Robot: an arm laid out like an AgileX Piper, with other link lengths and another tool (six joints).
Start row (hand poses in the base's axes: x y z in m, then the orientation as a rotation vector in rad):
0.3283, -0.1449, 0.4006, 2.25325, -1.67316, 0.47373
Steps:
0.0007, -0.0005, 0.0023, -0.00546, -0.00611, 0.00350
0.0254, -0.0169, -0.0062, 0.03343, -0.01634, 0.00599
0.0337, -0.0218, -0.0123, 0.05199, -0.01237, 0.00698
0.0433, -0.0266, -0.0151, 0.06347, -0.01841, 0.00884
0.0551, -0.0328, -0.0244, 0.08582, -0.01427, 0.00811
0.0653, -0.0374, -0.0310, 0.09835, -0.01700, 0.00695
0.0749, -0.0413, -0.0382, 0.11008, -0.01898, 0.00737
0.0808, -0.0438, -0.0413, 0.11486, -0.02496, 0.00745
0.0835, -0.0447, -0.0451, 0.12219, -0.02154, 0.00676
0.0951, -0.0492, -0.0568, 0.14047, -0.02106, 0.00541
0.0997, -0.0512, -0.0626, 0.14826, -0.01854, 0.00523
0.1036, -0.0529, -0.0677, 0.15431, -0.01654, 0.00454
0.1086, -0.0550, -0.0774, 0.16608, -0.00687, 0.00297
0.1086, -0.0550, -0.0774, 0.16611, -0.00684, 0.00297
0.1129, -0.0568, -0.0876, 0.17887, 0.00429, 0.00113
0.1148, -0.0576, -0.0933, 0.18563, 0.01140, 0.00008
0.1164, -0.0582, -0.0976, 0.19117, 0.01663, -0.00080
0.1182, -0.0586, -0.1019, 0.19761, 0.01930, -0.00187
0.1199, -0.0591, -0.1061, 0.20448, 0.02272, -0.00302
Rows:
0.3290, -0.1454, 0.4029, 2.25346, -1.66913, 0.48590
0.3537, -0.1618, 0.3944, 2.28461, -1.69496, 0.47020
0.3620, -0.1667, 0.3883, 2.29807, -1.70314, 0.45172
0.3716, -0.1715, 0.3855, 2.30871, -1.71103, 0.45085
0.3834, -0.1777, 0.3762, 2.32306, -1.72315, 0.42859
0.3936, -0.1823, 0.3696, 2.33104, -1.73326, 0.42201
0.4032, -0.1862, 0.3624, 2.33987, -1.74081, 0.41545
0.4091, -0.1887, 0.3593, 2.34411, -1.74660, 0.41910
0.4118, -0.1896, 0.3555, 2.34802, -1.75000, 0.40901
0.4234, -0.1941, 0.3438, 2.35924, -1.76211, 0.39372
0.4280, -0.1961, 0.3380, 2.36403, -1.76564, 0.38441
0.4319, -0.1978, 0.3329, 2.36720, -1.76894, 0.37696
0.4369, -0.1999, 0.3232, 2.37217, -1.77258, 0.35526
0.4369, -0.1999, 0.3232, 2.37219, -1.77258, 0.35520
0.4412, -0.2017, 0.3130, 2.37721, -1.77624, 0.33078
0.4431, -0.2025, 0.3073, 2.37953, -1.77756, 0.31630
0.4447, -0.2031, 0.3030, 2.38147, -1.77896, 0.30515
0.4465, -0.2035, 0.2987, 2.38425, -1.78244, 0.29635
0.4482, -0.2040, 0.2945, 2.38708, -1.78583, 0.28623

